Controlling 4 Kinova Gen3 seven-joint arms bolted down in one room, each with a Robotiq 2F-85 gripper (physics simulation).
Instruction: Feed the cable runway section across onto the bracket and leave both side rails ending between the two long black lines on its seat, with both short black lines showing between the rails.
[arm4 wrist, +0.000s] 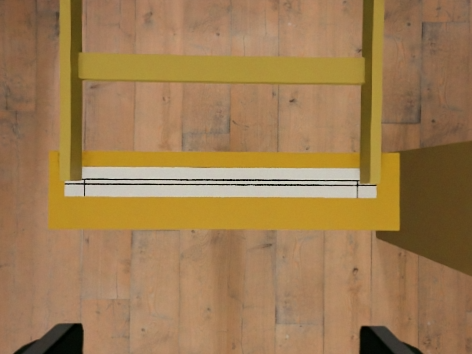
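The olive-yellow cable runway section (221, 69) reaches in from the top, with a left rail (65, 110) and a right rail (378, 110). Both rail ends lie over the white seat (220, 192) of the orange-yellow bracket (225, 215). Each rail's end edge falls between the two long black lines, the left nearer the upper line, the right about midway or a little lower. The left short line (84, 190) and right short line (357, 190) both show just inside the rails. Arm4's gripper (221, 337) is open, its fingertips at the bottom corners. The other three grippers do not show.
A dark yellow-brown panel (440, 200) stands at the right, beside the bracket's right end. The wood plank floor (225, 280) shows beneath and around the bracket and between the rails.
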